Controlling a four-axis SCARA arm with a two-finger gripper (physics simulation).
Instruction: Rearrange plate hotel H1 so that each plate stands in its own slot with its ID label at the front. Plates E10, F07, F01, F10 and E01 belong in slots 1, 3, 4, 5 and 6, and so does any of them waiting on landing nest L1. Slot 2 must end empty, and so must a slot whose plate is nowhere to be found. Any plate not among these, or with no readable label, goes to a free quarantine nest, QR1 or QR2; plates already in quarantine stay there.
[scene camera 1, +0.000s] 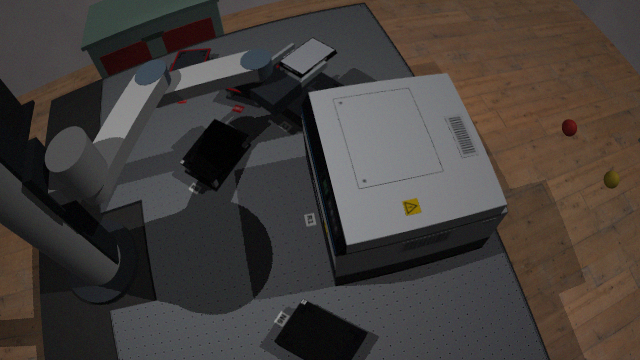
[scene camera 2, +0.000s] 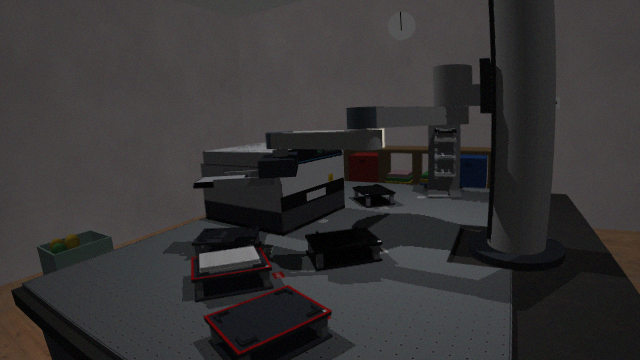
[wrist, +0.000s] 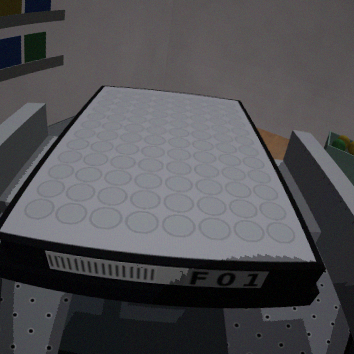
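Pixels of known places: gripper, fingertip midpoint: (scene camera 1: 309, 54) (scene camera 2: 219, 179) (wrist: 166, 135); arm's base, link origin: (scene camera 1: 102, 262) (scene camera 2: 515, 251).
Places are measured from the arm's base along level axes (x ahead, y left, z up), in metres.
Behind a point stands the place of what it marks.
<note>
My gripper (scene camera 1: 303, 60) @(y 0.298, x 0.710, z 0.213 m) (scene camera 2: 222, 180) @(y 0.298, x 0.710, z 0.213 m) (wrist: 166, 135) @(y 0.298, x 0.710, z 0.213 m) is shut on plate F01 (scene camera 1: 311, 53) @(y 0.299, x 0.716, z 0.215 m) (scene camera 2: 217, 181) (wrist: 160, 155) @(y 0.289, x 0.691, z 0.215 m), a white-topped plate with a black skirt. The plate is level in the air, its F01 label facing the wrist camera. Below it in scene camera 2, a dark nest (scene camera 2: 227, 235) @(y 0.303, x 0.698, z 0.063 m) shows no plate. A red-rimmed nest (scene camera 2: 230, 275) @(y 0.478, x 0.525, z 0.060 m) bears a white plate (scene camera 2: 230, 258) @(y 0.442, x 0.555, z 0.077 m); a second red-rimmed nest (scene camera 1: 191, 58) @(y 0.597, x 0.384, z 0.062 m) (scene camera 2: 267, 320) @(y 0.576, x 0.358, z 0.063 m) is bare. A grey slotted tower (scene camera 2: 432, 165) @(y -0.601, x 0.342, z 0.129 m), apparently hotel H1, stands far back; its visible slots show no plate, and the arm hides its top.
A large white instrument (scene camera 1: 390, 135) @(y -0.036, x 0.785, z 0.263 m) (scene camera 2: 240, 200) @(y 0.112, x 0.816, z 0.104 m) stands close beside the gripper. A black nest (scene camera 1: 215, 150) @(y 0.196, x 0.414, z 0.062 m) (scene camera 2: 345, 242) @(y 0.228, x 0.389, z 0.063 m) stands near the arm, and another black nest (scene camera 1: 322, 332) @(y -0.337, x 0.539, z 0.063 m) (scene camera 2: 374, 191) @(y -0.314, x 0.514, z 0.063 m) stands beyond the instrument. The arm's thick column (scene camera 2: 522, 130) @(y 0.075, x 0.006, z 0.318 m) rises from the dark table edge.
</note>
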